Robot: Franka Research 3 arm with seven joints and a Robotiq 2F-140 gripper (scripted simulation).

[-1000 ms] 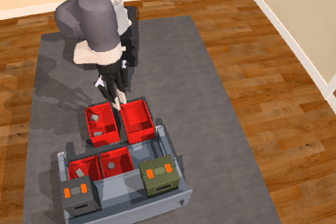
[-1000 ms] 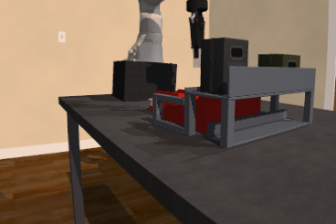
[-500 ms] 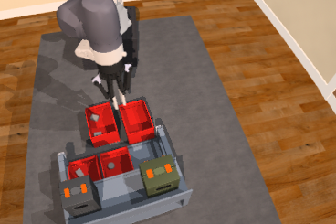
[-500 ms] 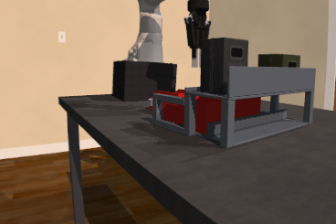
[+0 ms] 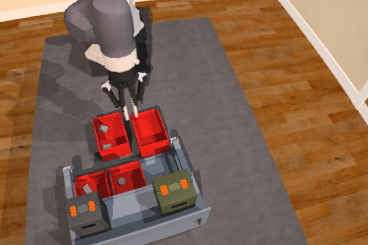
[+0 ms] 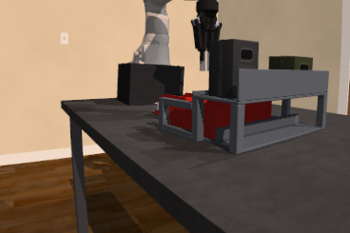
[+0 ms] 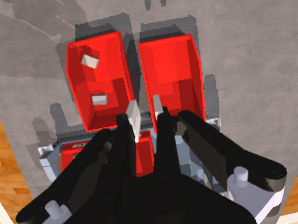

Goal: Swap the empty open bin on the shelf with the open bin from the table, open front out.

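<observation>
My gripper is now 90 mm short of the shelf lip, 70 mm to the left of it and 180 mm above it. The rest, counted from my hand: grey box: 270 mm ahead, 200 mm to the right, 20 mm below; then olive box: 290 mm ahead, 30 mm to the left, 30 mm below.
</observation>
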